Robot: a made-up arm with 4 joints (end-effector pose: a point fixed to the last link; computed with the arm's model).
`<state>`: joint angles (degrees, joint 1 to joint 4).
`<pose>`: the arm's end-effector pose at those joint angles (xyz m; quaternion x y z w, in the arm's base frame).
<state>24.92 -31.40 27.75 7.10</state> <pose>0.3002 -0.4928 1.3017 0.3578 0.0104 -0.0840 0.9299</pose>
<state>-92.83 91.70 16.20 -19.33</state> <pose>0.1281 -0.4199 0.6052 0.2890 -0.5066 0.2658 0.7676</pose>
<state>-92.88 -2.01 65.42 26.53</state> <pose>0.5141 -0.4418 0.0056 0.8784 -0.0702 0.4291 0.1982</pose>
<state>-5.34 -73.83 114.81 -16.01</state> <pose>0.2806 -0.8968 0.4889 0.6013 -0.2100 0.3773 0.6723</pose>
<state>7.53 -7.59 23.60 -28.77</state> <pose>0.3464 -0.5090 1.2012 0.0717 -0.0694 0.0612 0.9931</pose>
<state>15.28 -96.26 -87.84 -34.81</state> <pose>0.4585 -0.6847 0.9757 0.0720 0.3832 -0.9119 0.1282</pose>
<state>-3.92 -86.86 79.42 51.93</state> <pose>0.0788 -0.8214 0.4995 0.9638 0.0524 0.1031 0.2403</pose>
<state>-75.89 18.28 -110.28 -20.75</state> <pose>0.5764 -0.4345 0.8053 0.3487 0.2592 -0.7929 0.4274</pose>
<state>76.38 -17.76 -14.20 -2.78</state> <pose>0.3344 0.3160 1.2498 -0.2529 -0.2584 -0.2326 0.9029</pose>
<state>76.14 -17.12 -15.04 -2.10</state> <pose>0.3357 0.3176 1.2457 -0.2487 -0.2621 -0.2335 0.9027</pose>
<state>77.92 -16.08 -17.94 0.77</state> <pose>0.3398 0.3431 1.2214 -0.2434 -0.2832 -0.2368 0.8969</pose>
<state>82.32 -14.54 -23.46 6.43</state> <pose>0.3482 0.3945 1.1673 -0.2358 -0.3282 -0.2374 0.8834</pose>
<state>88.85 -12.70 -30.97 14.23</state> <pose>0.3608 0.4553 1.0838 -0.2250 -0.3926 -0.2247 0.8630</pose>
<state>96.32 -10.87 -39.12 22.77</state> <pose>0.3761 0.5050 0.9838 -0.2116 -0.4625 -0.1918 0.8394</pose>
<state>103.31 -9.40 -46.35 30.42</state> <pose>0.3911 0.5335 0.8891 -0.1986 -0.5207 -0.1453 0.8175</pose>
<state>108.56 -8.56 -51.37 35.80</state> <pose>0.4025 0.5446 0.8200 -0.1898 -0.5577 -0.1030 0.8015</pose>
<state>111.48 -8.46 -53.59 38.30</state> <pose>0.4083 0.5481 0.7854 -0.1875 -0.5740 -0.0800 0.7931</pose>
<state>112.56 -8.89 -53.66 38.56</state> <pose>0.4093 0.5504 0.7774 -0.1906 -0.5769 -0.0758 0.7906</pose>
